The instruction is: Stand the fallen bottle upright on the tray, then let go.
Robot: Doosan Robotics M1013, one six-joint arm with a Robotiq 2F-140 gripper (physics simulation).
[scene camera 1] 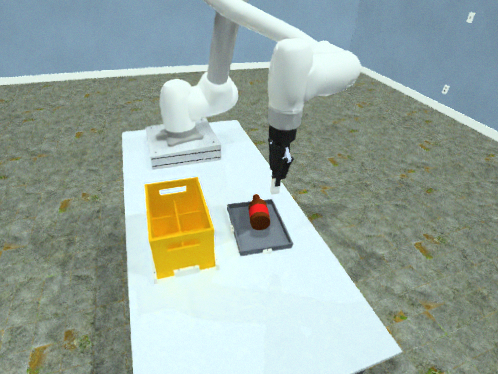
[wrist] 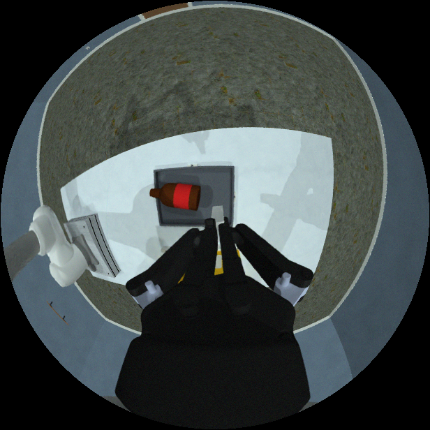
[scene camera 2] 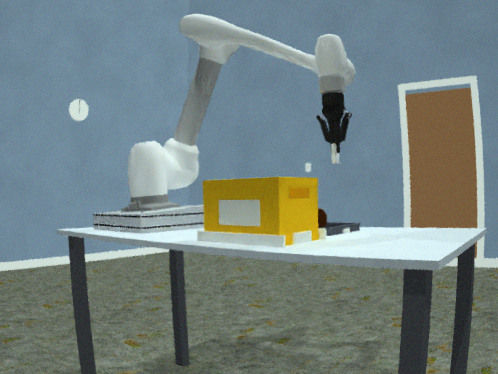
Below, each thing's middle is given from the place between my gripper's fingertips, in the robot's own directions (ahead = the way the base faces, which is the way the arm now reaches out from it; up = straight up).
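There is the brown bottle (wrist: pixel 185 196), which I find 2 cm to the left of my hand and 13 cm behind it, and also 19 cm below it.
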